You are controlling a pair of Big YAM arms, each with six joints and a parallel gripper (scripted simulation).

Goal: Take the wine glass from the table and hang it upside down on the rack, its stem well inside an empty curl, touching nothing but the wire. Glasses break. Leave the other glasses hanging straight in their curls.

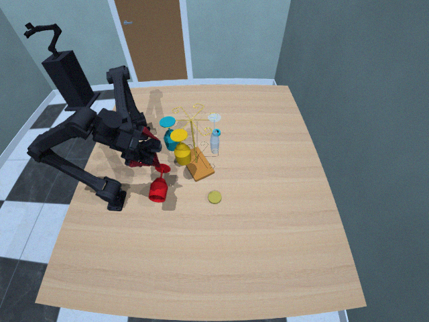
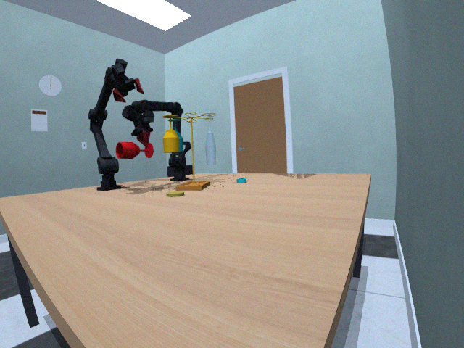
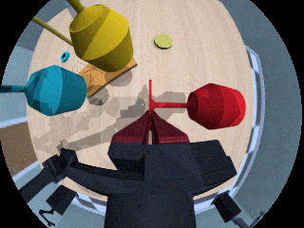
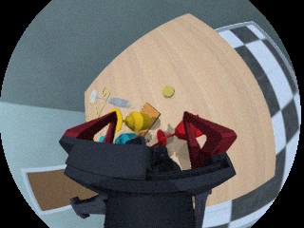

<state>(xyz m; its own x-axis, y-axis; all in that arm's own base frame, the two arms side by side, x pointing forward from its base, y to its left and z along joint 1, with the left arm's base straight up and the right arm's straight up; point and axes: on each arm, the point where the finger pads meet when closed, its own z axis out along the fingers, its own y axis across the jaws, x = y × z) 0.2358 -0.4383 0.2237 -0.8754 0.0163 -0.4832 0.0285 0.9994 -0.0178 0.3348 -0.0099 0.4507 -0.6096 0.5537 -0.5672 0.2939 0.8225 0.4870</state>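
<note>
The red wine glass is 60 mm to the right of my left hand, 20 mm below it and 20 mm ahead of it. The rest, counted from my left hand: gold wire rack: 180 mm to the left, 140 mm ahead, 40 mm below; then yellow glass: 110 mm ahead, 70 mm to the left, 60 mm above; then teal glass: 160 mm to the left, 70 mm above, 30 mm ahead.
</note>
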